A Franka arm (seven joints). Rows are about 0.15 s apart.
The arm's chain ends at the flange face. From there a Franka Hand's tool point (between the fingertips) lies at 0.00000 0.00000 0.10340 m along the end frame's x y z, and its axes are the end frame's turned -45 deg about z.
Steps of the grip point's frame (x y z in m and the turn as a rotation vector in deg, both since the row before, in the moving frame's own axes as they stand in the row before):
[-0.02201 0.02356 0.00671 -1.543 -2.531 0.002]
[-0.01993 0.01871 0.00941 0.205 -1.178 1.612]
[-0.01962 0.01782 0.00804 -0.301 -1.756 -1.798]
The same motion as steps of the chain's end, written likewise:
[0.00236 0.02703 0.00685 -2.881 -0.699 0.002]
[0.00092 0.02611 0.00943 -0.688 -0.978 1.612]
[0.00054 0.02382 0.00809 -1.455 -1.029 -1.798]

